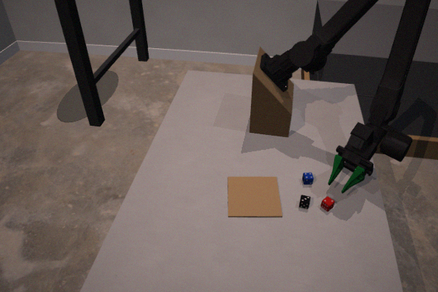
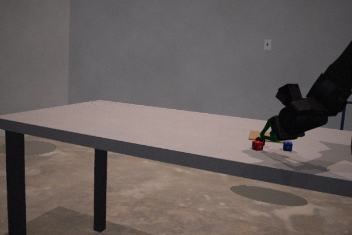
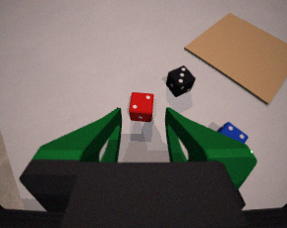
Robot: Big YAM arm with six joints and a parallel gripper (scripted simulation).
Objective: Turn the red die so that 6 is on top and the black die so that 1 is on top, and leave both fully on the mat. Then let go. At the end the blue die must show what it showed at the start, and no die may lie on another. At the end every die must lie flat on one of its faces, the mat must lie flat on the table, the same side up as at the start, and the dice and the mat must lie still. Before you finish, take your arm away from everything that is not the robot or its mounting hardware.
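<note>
Right now the red die is 4 cm below my hand, 3 cm ahead of it and 2 cm to the right of it. Also, from my hand: black die: 8 cm to the right, 4 cm below, 3 cm ahead; then tan mat: 21 cm to the right, 5 cm below, 2 cm ahead; then blue die: 7 cm to the right, 6 cm behind, 4 cm below.
</note>
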